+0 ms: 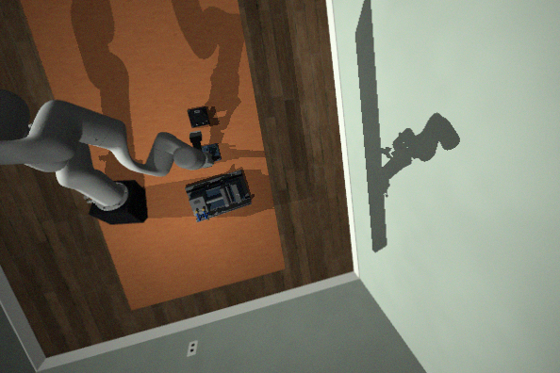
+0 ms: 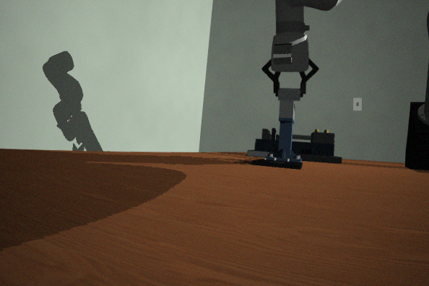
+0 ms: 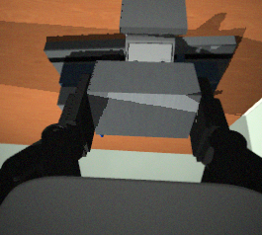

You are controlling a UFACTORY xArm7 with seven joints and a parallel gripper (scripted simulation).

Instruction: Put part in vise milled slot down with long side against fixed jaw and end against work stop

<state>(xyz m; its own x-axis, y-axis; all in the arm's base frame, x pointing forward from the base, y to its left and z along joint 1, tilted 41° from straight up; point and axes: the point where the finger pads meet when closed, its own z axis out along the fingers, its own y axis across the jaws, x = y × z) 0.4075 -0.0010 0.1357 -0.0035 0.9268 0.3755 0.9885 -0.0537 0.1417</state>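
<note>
The grey part is 20 mm below my hand and 10 mm to the right of it. Round my hand: blue upright: 140 mm below; then grey jaw: 220 mm to the right, 120 mm below, 40 mm ahead; then work stop: 170 mm to the right, 100 mm below, 70 mm ahead.
</note>
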